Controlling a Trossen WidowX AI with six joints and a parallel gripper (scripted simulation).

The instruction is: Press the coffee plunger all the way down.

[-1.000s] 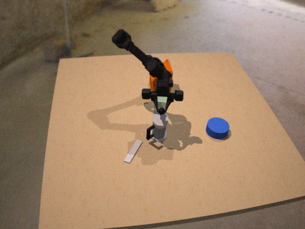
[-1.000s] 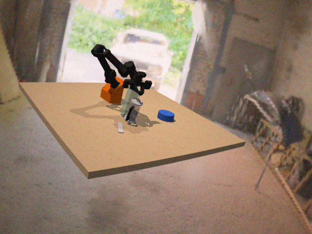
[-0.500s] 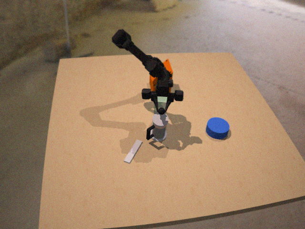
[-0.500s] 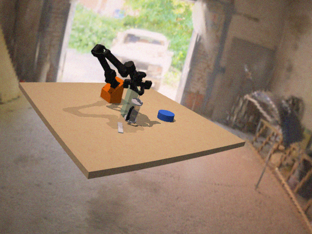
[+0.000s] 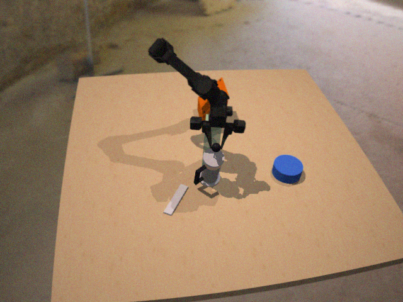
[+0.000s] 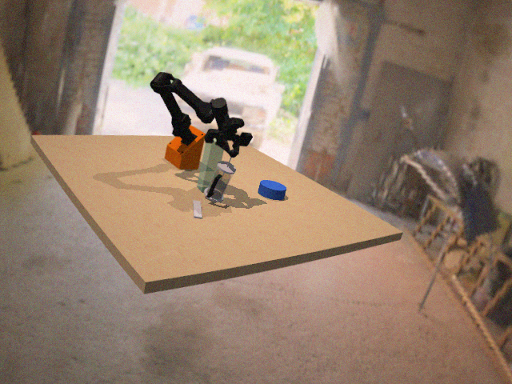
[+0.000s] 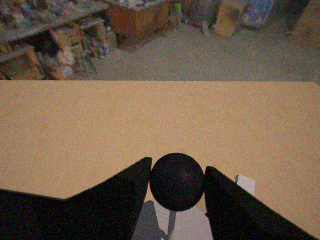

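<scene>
My gripper tip is 30 mm past the coffee press, 10 mm to the left of it and 110 mm above it.
</scene>
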